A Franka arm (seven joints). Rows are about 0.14 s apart.
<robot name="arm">
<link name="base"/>
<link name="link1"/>
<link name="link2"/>
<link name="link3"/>
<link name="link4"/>
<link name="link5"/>
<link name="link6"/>
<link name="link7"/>
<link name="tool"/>
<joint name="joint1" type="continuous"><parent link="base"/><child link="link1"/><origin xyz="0 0 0.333"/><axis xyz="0 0 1"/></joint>
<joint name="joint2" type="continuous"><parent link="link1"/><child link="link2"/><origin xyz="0 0 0"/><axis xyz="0 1 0"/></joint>
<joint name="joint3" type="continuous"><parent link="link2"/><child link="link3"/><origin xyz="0 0 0.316"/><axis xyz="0 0 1"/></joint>
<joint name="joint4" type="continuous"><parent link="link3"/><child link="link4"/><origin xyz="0.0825 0 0"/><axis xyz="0 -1 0"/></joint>
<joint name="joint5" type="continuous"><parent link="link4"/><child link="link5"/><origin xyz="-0.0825 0 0.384"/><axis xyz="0 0 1"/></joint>
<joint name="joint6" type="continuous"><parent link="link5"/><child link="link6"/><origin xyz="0 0 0"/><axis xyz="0 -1 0"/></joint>
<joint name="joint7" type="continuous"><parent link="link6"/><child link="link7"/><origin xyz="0.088 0 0"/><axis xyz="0 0 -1"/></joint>
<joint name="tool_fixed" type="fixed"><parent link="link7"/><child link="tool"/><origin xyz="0 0 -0.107" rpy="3.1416 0 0"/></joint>
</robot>
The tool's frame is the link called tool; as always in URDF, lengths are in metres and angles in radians. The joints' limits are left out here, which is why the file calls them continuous.
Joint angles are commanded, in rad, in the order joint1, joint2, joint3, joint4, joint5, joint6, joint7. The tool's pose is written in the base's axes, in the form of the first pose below.
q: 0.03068 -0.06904 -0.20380 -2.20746 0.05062 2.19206 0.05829
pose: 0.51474 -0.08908 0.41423 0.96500 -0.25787 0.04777 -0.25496 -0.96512 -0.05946
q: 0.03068 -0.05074 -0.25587 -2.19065 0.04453 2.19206 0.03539
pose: 0.51474 -0.11715 0.41225 0.95804 -0.28261 0.04785 -0.28016 -0.95854 -0.05201
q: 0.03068 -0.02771 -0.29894 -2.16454 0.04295 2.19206 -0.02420
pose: 0.51704 -0.14114 0.41226 0.96250 -0.26577 0.05437 -0.26365 -0.96366 -0.04307
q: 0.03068 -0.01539 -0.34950 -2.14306 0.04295 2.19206 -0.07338
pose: 0.51505 -0.16883 0.41572 0.96151 -0.26681 0.06572 -0.26486 -0.96358 -0.03698
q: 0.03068 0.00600 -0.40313 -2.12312 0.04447 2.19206 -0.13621
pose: 0.51138 -0.19787 0.41408 0.96375 -0.25823 0.06717 -0.25700 -0.96605 -0.02650
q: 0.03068 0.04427 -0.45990 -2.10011 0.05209 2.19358 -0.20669
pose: 0.50754 -0.22844 0.40597 0.96701 -0.24818 0.05752 -0.24786 -0.96871 -0.01271
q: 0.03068 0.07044 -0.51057 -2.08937 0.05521 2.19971 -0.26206
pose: 0.50012 -0.25490 0.39925 0.96834 -0.24445 0.05055 -0.24483 -0.96956 0.00135
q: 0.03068 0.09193 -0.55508 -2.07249 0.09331 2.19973 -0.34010
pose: 0.49416 -0.27724 0.39754 0.97106 -0.23205 0.05655 -0.23177 -0.97270 -0.01148
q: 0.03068 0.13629 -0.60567 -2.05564 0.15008 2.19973 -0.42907
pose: 0.48715 -0.30164 0.38570 0.97308 -0.22509 0.04954 -0.22388 -0.97419 -0.02880
